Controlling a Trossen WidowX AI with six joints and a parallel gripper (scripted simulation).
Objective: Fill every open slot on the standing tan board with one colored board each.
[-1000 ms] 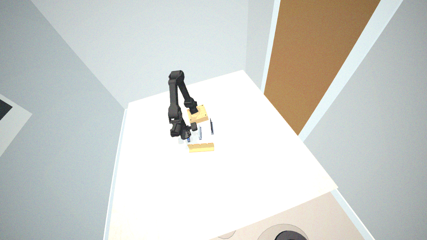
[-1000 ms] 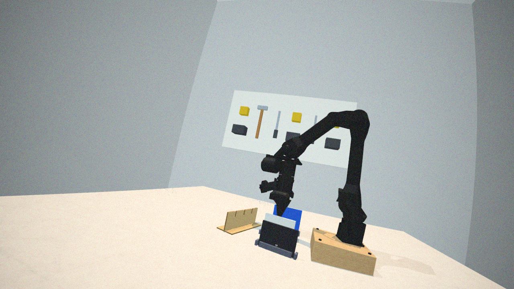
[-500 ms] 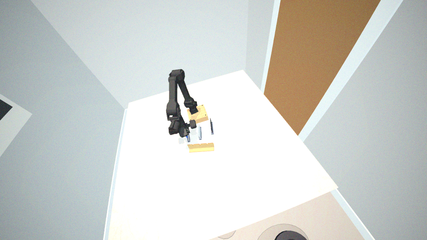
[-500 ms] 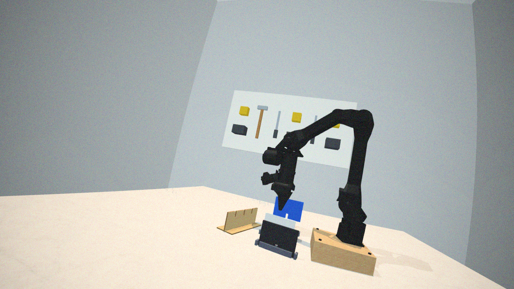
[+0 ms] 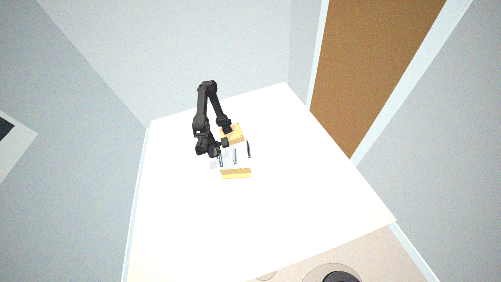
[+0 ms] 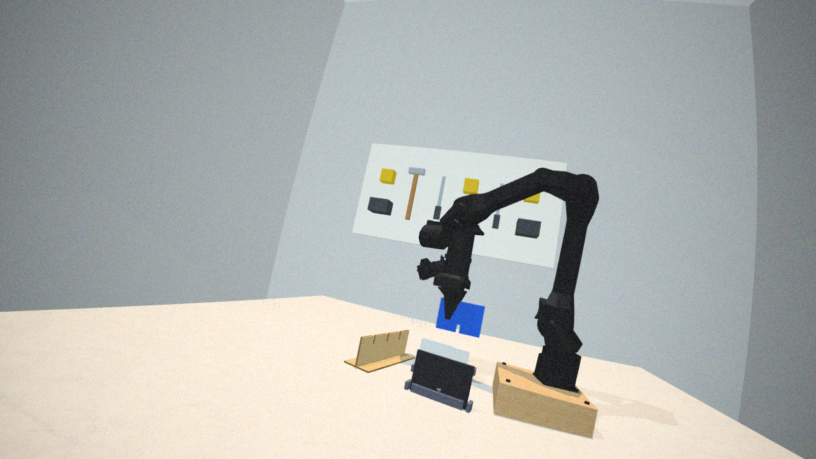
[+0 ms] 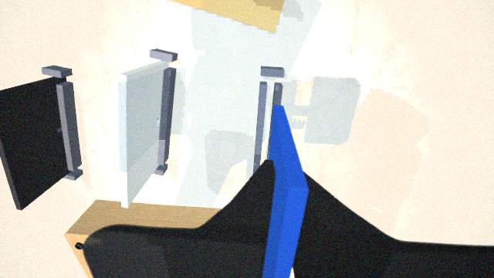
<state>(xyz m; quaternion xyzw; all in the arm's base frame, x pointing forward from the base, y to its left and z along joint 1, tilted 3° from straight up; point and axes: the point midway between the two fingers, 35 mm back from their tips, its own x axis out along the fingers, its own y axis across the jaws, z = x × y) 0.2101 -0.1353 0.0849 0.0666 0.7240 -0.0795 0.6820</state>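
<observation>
Right now my gripper tip is 12 cm short of the tan board, 6 cm to the right of it and 8 cm above it. From my gripper tip the other things lie so: blue board (3 cm behind, 1 cm to the left); then black board (1 cm ahead, 20 cm to the left, 8 cm below).
</observation>
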